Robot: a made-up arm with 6 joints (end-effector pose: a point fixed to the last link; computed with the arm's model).
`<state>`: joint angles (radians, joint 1 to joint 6).
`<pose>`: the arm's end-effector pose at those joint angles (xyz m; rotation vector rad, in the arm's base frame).
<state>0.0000 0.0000 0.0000 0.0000 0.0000 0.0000</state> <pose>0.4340 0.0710 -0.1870 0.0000 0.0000 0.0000</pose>
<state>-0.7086 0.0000 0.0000 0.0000 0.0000 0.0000</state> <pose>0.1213 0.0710 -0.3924 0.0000 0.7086 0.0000</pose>
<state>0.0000 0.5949 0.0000 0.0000 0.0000 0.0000</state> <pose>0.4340 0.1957 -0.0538 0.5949 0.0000 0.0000</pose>
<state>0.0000 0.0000 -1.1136 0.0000 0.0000 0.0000</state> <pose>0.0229 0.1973 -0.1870 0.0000 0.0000 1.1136</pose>
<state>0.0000 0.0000 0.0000 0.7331 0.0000 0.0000</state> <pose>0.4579 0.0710 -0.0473 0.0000 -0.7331 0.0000</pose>
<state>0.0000 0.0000 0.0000 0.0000 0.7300 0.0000</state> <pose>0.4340 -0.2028 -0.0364 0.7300 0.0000 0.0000</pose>
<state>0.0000 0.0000 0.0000 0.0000 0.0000 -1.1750</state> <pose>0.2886 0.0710 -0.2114 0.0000 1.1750 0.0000</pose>
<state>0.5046 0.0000 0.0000 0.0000 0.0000 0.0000</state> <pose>0.5346 0.0710 0.0627 0.0000 -0.5046 0.0000</pose>
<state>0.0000 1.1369 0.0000 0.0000 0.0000 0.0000</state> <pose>0.4340 0.2261 0.1101 1.1369 0.0000 0.0000</pose>
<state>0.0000 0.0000 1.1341 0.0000 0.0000 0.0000</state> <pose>0.4988 -0.3613 -0.1870 0.0000 0.0000 -1.1341</pose>
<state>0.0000 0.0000 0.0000 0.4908 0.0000 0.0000</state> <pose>0.4615 0.0710 -0.0950 0.0000 -0.4908 0.0000</pose>
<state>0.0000 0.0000 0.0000 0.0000 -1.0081 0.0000</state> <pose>0.4340 0.1545 -0.6015 -1.0081 0.0000 0.0000</pose>
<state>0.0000 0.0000 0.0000 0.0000 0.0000 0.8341</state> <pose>0.4760 0.0710 -0.0878 0.0000 -0.8341 0.0000</pose>
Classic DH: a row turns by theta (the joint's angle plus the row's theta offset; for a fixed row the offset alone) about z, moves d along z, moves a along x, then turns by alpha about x. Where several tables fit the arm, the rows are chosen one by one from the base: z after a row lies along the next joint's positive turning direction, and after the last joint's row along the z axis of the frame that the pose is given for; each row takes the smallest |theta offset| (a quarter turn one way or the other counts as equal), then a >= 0, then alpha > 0; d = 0 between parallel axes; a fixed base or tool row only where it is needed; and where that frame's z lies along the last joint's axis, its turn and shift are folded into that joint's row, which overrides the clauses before.
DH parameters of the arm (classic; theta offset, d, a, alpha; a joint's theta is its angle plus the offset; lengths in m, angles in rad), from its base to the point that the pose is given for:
base (fixed): 0 0.133 0 1.5708
joint 1: -1.5708 0.084 0.05 -1.5708
joint 2: -1.5708 0.127 0.112 -1.5708
joint 3: -1.5708 0.169 0.137 -1.5708
joint 4: -1.5708 0.067 0.384 -1.5708
joint 5: 0 0.079 -0.38 1.5708
joint 6: 1.5708 -0.334 0.091 -1.5708
tool (fixed): 0 -0.097 0 0

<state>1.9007 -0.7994 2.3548 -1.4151 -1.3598 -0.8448</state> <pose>0.1057 -0.2759 0.8625 1.2874 0.0830 -0.2007</pose>
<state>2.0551 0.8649 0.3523 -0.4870 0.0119 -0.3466</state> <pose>0.0056 0.2178 0.5904 0.4622 -0.9767 0.8524</pose>
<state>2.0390 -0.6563 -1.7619 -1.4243 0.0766 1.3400</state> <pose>0.4072 -0.2250 0.1727 -1.6974 -0.9117 0.3769</pose>
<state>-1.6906 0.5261 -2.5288 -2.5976 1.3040 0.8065</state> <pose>-0.2807 0.2066 -0.1809 -0.0870 1.5727 1.2102</pose>
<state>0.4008 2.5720 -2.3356 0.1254 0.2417 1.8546</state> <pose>-0.1097 -0.0799 -0.0017 -1.1317 0.8079 0.0196</pose>
